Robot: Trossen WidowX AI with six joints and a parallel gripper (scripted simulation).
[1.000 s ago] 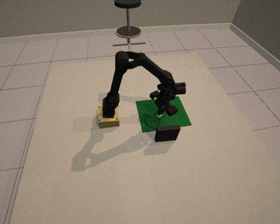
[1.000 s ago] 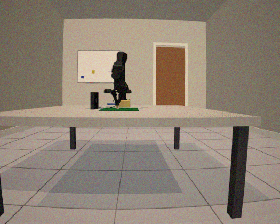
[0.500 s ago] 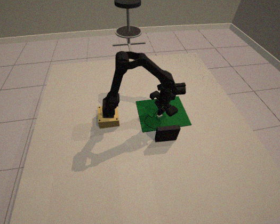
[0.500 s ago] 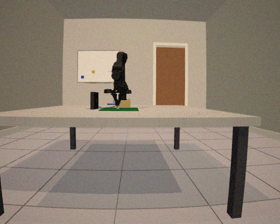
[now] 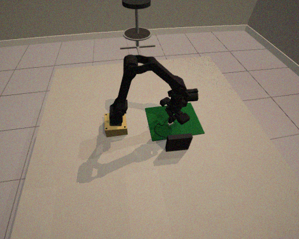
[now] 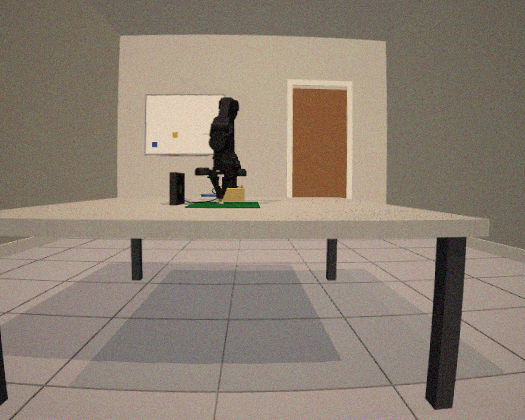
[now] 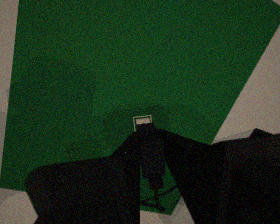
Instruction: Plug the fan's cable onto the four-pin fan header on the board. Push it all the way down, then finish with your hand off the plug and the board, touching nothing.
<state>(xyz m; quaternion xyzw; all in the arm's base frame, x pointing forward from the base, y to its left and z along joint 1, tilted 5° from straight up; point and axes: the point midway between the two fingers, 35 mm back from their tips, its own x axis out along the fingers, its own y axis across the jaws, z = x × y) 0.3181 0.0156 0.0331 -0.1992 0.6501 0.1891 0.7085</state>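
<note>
The white four-pin header is 1 cm behind my gripper tip and 3 cm below it. From my gripper tip the other things lie so: green board: 1 cm ahead, 2 cm to the left, 5 cm below; dark fan plug: 1 cm behind, 1 cm above; black fan: 16 cm to the right, 2 cm above.
</note>
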